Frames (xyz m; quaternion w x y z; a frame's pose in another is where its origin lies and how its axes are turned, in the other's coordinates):
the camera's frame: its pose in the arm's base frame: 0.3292 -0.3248 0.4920 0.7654 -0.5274 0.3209 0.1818
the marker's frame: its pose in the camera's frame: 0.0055 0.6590 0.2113 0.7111 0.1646 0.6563 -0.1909
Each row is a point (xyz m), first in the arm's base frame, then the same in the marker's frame.
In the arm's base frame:
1: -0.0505 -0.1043 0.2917
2: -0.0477 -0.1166 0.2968
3: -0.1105 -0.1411 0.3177
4: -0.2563 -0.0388 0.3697
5: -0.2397 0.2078 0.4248
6: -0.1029 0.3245 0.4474
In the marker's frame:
1: 0.1691 -0.2518 -0.0536
2: 0.1789 -0.2606 -0.0502
3: 0.2106 -0.2754 -0.1115
4: 0.1328 -0.2677 -0.2798
5: -0.1174 -0.2523 -0.3159
6: -0.2628 -0.2661 -0.2087

